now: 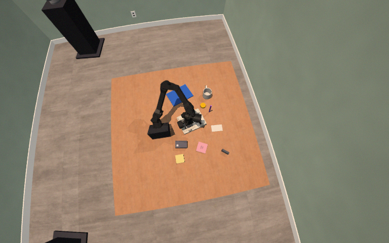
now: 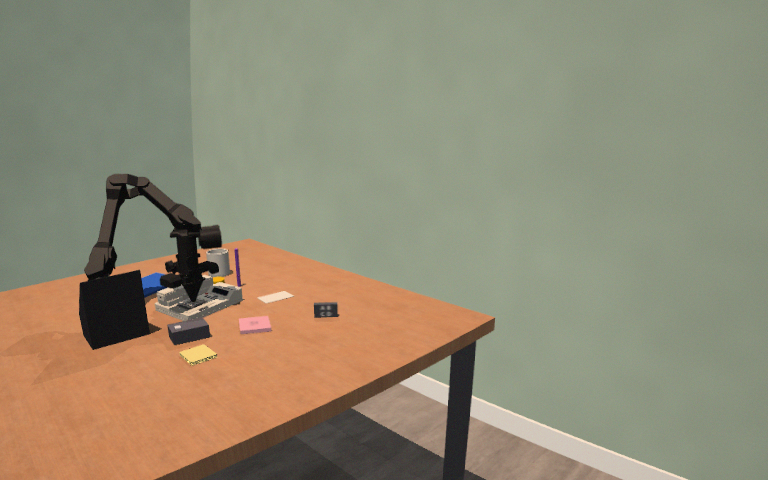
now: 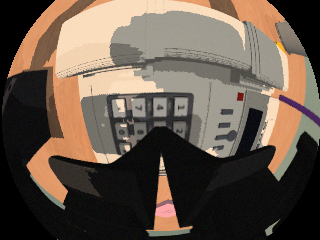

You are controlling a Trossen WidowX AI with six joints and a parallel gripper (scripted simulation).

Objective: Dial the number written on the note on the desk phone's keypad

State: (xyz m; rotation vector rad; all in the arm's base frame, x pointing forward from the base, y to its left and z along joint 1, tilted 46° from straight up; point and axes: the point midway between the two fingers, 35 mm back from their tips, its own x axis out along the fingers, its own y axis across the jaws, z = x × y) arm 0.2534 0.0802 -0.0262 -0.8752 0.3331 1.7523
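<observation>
My hand is 30 mm short of the cream desk phone, 30 mm to the right of it and 40 mm above it. Round my hand: purple pen (200 mm ahead, 130 mm to the left); cream card (260 mm ahead, 40 mm to the right, 60 mm below); grey handset (80 mm to the left, 20 mm below).
</observation>
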